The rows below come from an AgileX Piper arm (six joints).
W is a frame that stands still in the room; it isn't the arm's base.
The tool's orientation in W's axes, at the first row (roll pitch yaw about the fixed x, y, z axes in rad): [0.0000, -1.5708, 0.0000]
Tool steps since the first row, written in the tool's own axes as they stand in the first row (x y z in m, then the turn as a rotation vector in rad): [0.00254, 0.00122, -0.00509, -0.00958, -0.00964, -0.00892]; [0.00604, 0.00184, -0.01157, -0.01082, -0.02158, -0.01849]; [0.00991, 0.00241, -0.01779, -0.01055, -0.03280, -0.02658]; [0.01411, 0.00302, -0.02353, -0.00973, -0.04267, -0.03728]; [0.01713, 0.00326, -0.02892, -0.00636, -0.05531, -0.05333]
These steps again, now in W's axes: [0.00509, 0.00122, 0.00254, 0.00892, -0.00964, -0.00958]; [0.01157, 0.00184, 0.00604, 0.01849, -0.02158, -0.01082]; [0.01779, 0.00241, 0.00991, 0.02658, -0.03280, -0.01055]; [0.02353, 0.00302, 0.01411, 0.03728, -0.04267, -0.00973]; [0.02892, 0.00326, 0.01713, 0.05333, -0.05531, -0.00636]
